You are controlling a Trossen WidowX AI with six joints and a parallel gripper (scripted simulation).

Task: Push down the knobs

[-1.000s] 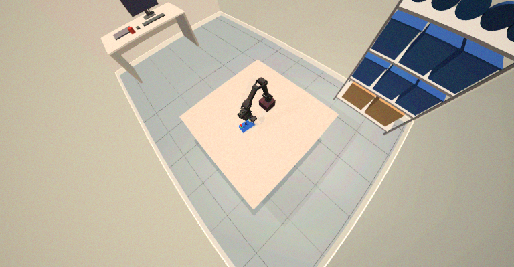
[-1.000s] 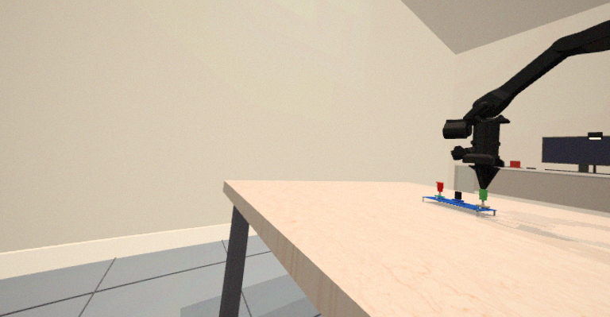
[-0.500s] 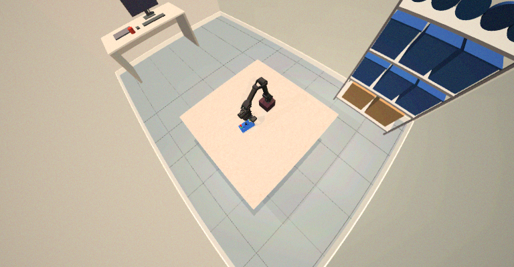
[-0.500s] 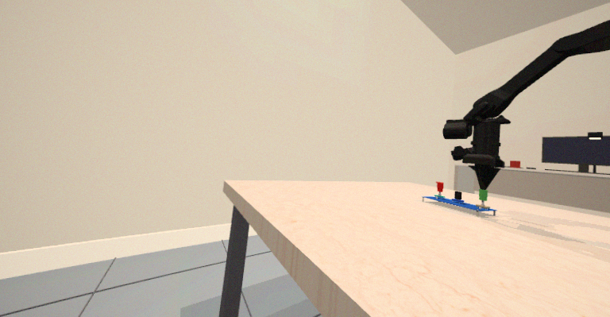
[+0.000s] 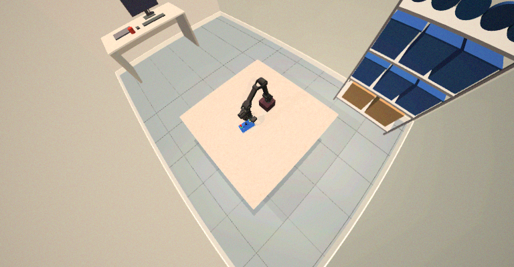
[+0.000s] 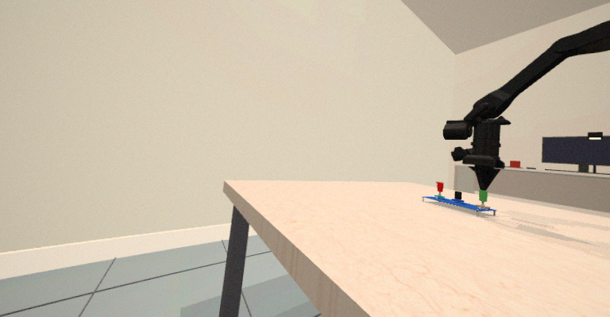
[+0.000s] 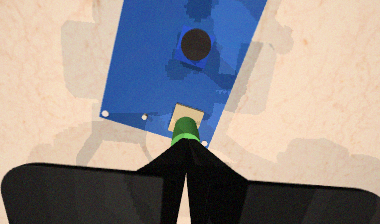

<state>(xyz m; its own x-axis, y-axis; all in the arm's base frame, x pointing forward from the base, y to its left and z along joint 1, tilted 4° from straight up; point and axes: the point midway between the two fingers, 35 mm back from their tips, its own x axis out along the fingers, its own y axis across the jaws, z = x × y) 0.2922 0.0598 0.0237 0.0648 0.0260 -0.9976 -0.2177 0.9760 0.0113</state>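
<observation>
Now: the green knob 2 cm below my gripper tip. From my gripper tip the other things lie so: red knob (11 cm ahead, 1 cm to the left, 1 cm below).
</observation>
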